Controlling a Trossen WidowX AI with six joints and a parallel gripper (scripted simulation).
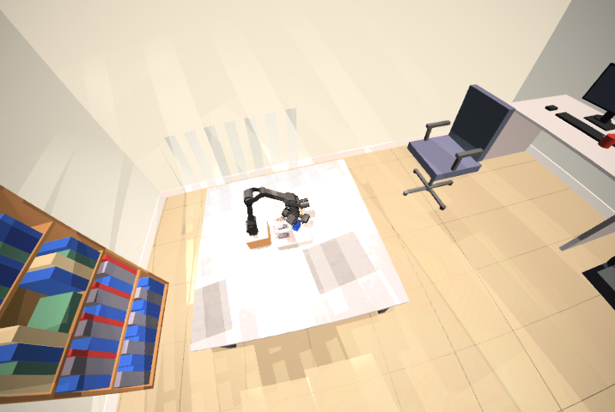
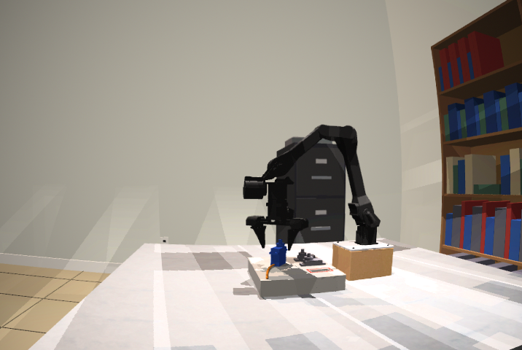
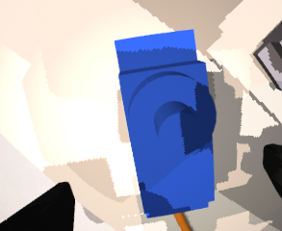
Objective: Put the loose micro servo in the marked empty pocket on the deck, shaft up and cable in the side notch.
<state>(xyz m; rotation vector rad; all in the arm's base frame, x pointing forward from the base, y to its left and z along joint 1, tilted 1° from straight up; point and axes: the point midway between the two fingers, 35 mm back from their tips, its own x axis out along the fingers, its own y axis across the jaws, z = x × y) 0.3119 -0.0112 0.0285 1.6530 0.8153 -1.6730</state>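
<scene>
Now: the pale deck block 7 cm below my gripper tip and 2 cm to the left of it.
</scene>
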